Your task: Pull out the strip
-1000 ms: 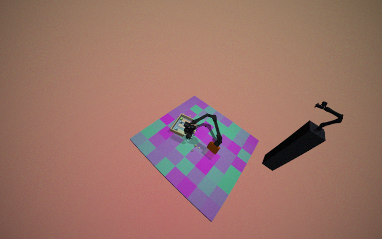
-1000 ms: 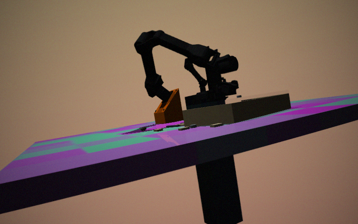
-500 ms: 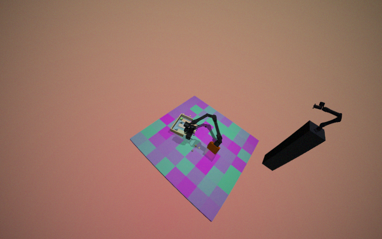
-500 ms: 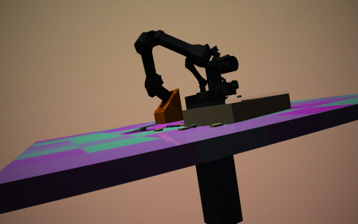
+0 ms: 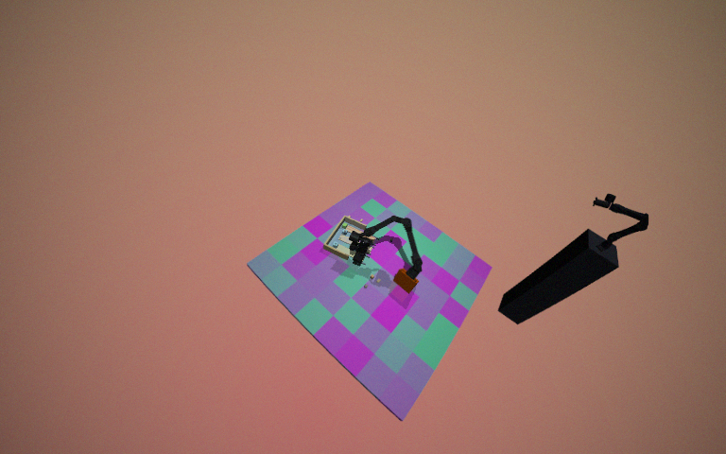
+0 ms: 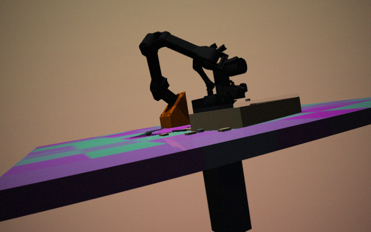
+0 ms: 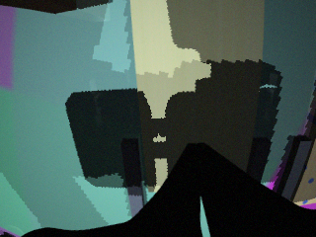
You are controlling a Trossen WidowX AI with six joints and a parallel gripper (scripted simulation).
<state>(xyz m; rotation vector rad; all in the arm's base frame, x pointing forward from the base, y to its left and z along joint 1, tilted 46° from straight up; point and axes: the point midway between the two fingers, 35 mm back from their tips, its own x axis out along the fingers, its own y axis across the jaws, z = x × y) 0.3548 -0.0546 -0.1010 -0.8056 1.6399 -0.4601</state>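
My gripper tip is 9 cm short of the beige strip and 2 cm to the right of it.
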